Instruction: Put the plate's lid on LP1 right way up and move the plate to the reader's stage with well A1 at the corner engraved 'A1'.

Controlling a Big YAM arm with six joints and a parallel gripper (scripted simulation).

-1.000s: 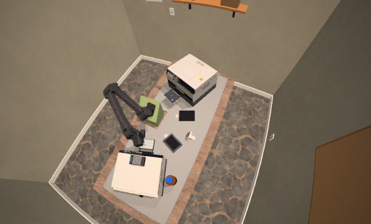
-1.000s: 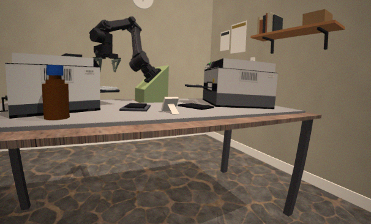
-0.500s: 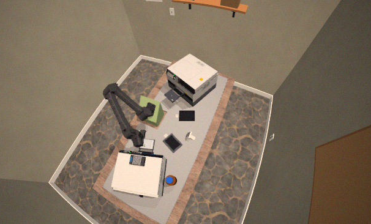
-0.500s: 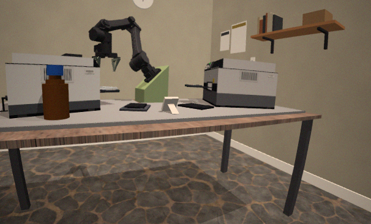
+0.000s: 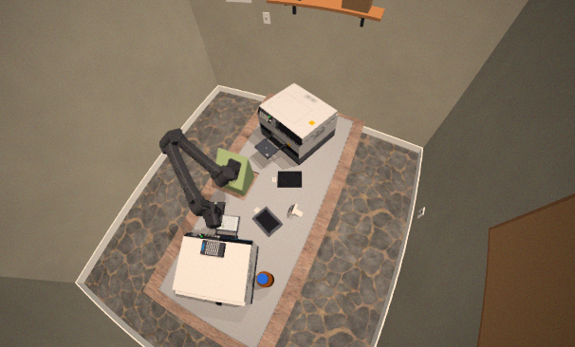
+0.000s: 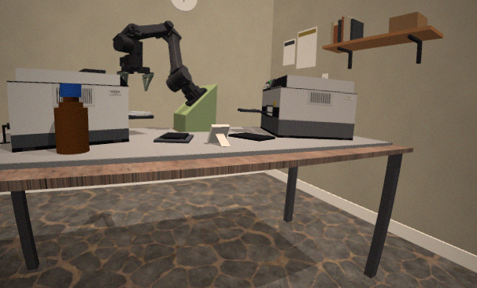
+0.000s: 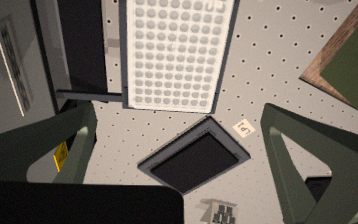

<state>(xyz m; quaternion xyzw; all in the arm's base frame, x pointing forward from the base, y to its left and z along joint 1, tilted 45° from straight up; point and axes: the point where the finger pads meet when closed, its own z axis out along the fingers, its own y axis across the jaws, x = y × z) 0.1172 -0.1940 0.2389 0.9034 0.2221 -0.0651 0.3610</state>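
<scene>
My gripper is now 10 cm above the lidded white well plate. From my hand the other things lie so: brown capped bottle 36 cm ahead, 19 cm to the right, 8 cm below; dark lid 19 cm ahead, 13 cm to the left, 17 cm below; grey pad 19 cm ahead, 13 cm to the left, 18 cm below.
</scene>
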